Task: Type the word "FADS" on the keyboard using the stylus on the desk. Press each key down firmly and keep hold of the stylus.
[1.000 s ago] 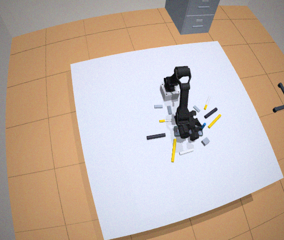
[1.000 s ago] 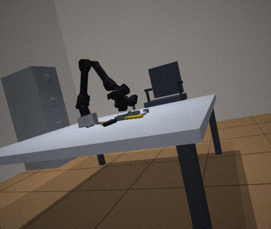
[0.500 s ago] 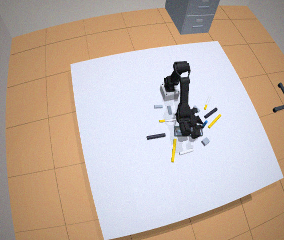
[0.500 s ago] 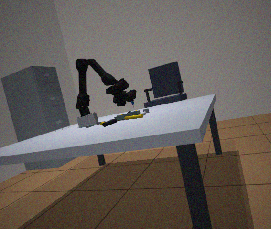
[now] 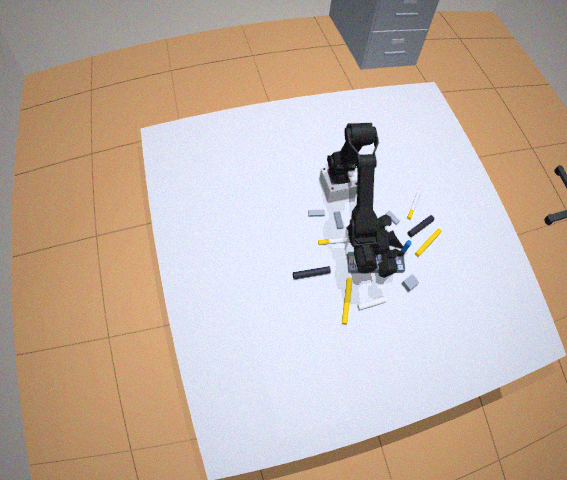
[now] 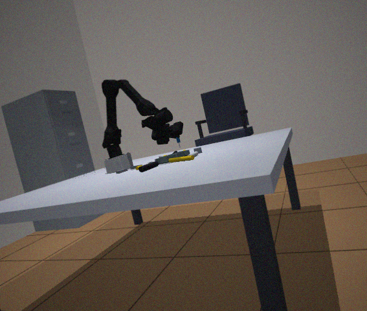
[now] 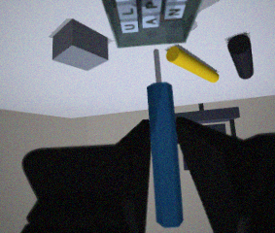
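My gripper tip is now 8 cm short of the grey block, 3 cm to the right of it and 9 cm above it. Also, from my gripper tip: blue stylus (1 cm below); white stick (12 cm ahead, 11 cm to the right, 9 cm below); grey stylus tip (5 cm below).
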